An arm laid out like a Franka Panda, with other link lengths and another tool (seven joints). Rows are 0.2 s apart.
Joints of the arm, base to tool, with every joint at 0 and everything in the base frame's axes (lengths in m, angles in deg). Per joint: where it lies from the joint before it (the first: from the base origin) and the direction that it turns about. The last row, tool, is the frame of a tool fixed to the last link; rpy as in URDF.
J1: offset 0 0 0.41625 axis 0 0 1
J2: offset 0 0 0 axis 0 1 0
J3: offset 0 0 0.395 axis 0 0 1
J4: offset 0.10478 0 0 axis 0 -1 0
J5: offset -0.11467 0 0.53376 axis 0 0 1
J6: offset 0 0 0 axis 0 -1 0
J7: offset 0.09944 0 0 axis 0 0 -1
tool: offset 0.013 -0.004 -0.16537 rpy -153.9 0 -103.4
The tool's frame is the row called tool.
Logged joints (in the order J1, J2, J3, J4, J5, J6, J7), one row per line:
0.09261, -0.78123, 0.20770, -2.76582, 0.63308, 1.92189, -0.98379
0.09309, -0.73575, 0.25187, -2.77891, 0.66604, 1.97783, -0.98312
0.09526, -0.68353, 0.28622, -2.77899, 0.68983, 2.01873, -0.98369
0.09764, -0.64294, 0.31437, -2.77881, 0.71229, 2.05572, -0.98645
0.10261, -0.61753, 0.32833, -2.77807, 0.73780, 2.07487, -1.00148
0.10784, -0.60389, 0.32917, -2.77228, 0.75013, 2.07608, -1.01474
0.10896, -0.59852, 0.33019, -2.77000, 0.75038, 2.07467, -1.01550
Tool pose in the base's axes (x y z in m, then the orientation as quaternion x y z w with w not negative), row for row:
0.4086, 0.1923, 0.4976, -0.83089, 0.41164, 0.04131, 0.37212
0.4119, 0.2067, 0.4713, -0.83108, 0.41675, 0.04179, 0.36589
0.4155, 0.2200, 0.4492, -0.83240, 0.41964, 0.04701, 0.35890
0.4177, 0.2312, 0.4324, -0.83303, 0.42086, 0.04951, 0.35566
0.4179, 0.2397, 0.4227, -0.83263, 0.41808, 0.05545, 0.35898
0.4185, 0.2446, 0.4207, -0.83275, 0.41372, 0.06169, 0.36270
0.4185, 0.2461, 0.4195, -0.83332, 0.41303, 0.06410, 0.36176
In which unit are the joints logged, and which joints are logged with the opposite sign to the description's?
The joints are logged in radians. Opposite sign: none.
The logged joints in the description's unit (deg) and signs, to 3 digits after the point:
5.306, -44.761, 11.900, -158.470, 36.273, 110.116, -56.367
5.334, -42.155, 14.431, -159.220, 38.161, 113.321, -56.329
5.458, -39.163, 16.399, -159.224, 39.524, 115.665, -56.361
5.594, -36.838, 18.012, -159.214, 40.811, 117.784, -56.519
5.879, -35.382, 18.812, -159.172, 42.273, 118.881, -57.381
6.179, -34.600, 18.860, -158.840, 42.979, 118.951, -58.140
6.243, -34.293, 18.918, -158.709, 42.994, 118.870, -58.184

